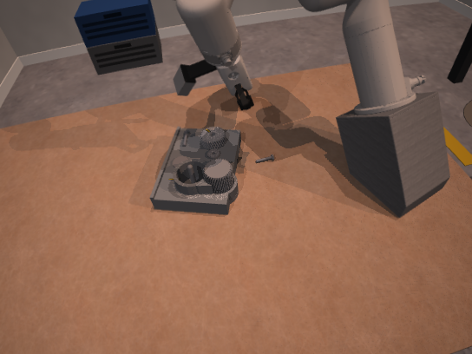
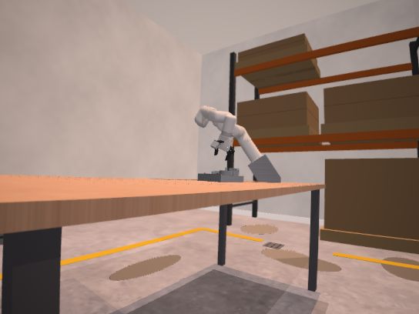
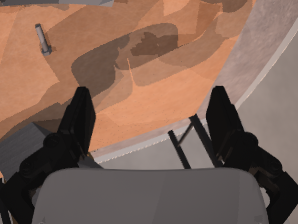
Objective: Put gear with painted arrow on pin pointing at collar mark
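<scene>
My hand is 8 cm short of the gear, 1 cm to the right of it and 12 cm above it. Round my hand: bolt 4 cm behind, 8 cm to the left, 16 cm below.
</scene>
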